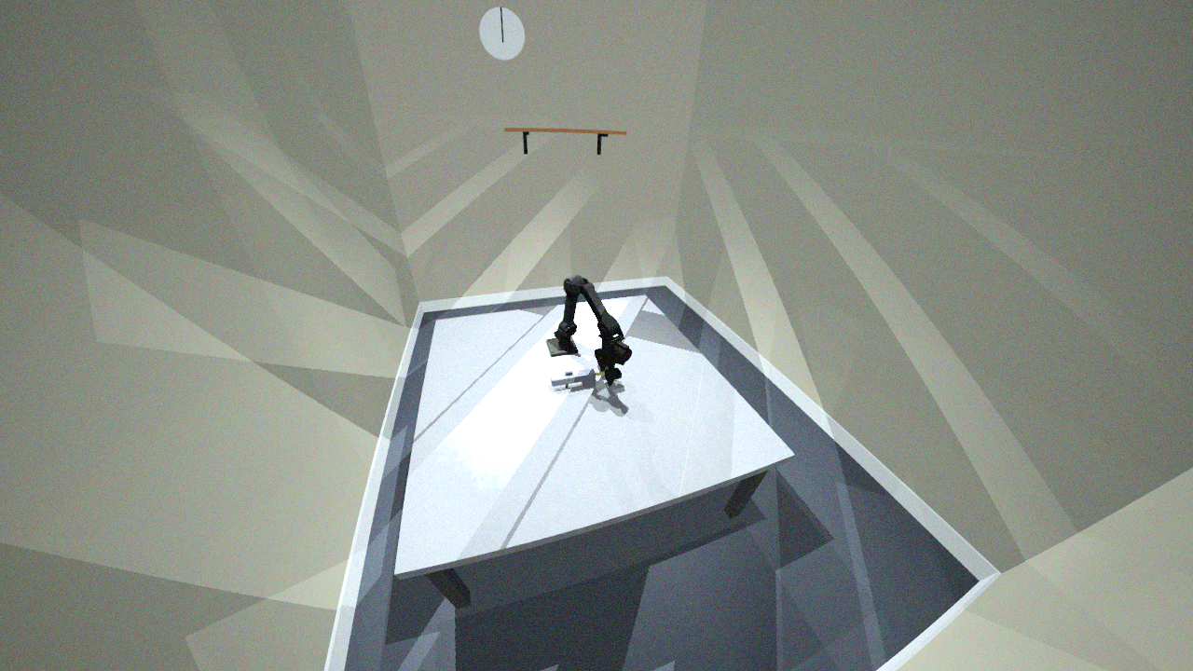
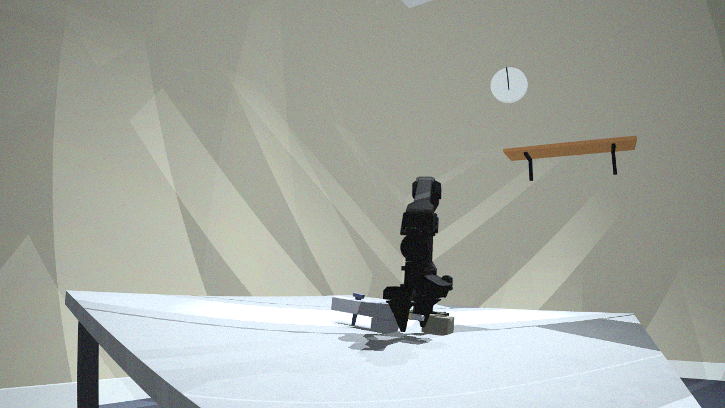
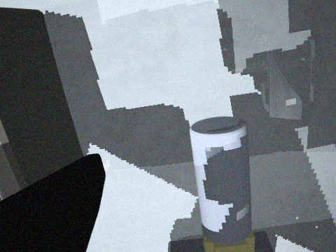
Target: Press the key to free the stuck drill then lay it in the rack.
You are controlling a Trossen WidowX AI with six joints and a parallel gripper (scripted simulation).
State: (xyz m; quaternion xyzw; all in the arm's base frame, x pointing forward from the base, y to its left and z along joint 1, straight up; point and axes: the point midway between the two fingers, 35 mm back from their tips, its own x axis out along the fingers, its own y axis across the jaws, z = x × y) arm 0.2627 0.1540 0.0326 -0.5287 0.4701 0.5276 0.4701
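The drill lies 40 mm to the right of my gripper tip and 30 mm above it. The rest, counted from my gripper tip: grey housing block (10 mm ahead, 140 mm to the right, 30 mm above); then blue key (20 mm ahead, 170 mm to the right, 40 mm above); then rack (80 mm behind, 20 mm to the left).
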